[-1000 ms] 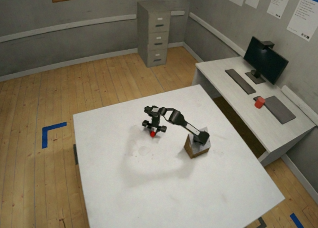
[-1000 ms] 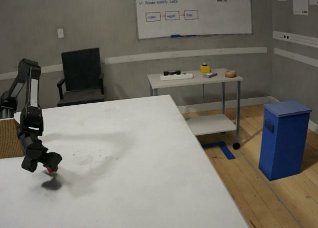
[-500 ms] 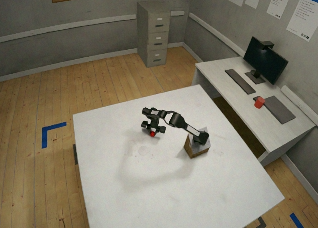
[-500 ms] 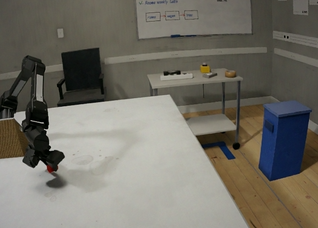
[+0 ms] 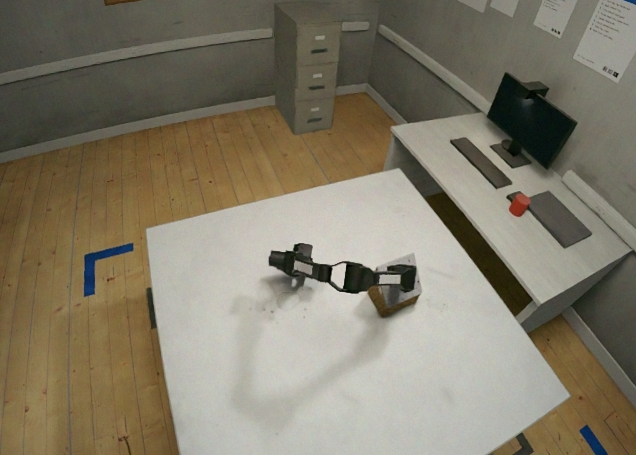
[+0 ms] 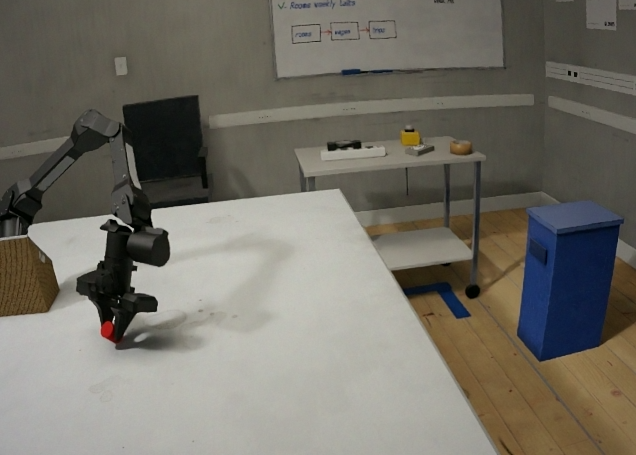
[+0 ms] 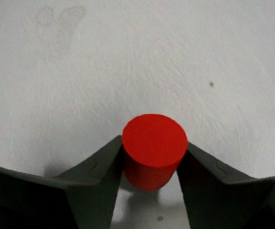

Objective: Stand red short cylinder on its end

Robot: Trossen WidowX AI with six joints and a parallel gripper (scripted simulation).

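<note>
Now: hand 10 mm to the left of the red short cylinder and 20 mm above it.
</note>
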